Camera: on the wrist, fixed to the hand. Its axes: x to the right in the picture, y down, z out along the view.
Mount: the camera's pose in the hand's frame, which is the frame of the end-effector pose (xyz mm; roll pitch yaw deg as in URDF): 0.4 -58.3 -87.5 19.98 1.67 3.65
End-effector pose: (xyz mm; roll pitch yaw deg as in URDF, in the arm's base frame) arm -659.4 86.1 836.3 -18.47 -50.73 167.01
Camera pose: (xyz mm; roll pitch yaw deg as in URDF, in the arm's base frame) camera -689.7 178.3 795.8 -1.86 -47.90 171.38
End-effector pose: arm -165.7 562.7 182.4 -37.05 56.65 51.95
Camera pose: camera -105.3 478.9 163.0 -13.86 60.13 55.78
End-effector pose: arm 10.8 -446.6 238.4 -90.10 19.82 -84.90
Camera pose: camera -74.5 -474.5 293.3 -70.85 23.46 -86.73
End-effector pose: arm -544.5 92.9 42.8 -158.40 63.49 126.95
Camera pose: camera -617.5 153.3 88.3 -146.39 63.00 118.09
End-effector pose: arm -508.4 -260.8 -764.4 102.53 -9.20 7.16
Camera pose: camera -514.2 -162.7 -801.8 122.29 -13.12 8.02
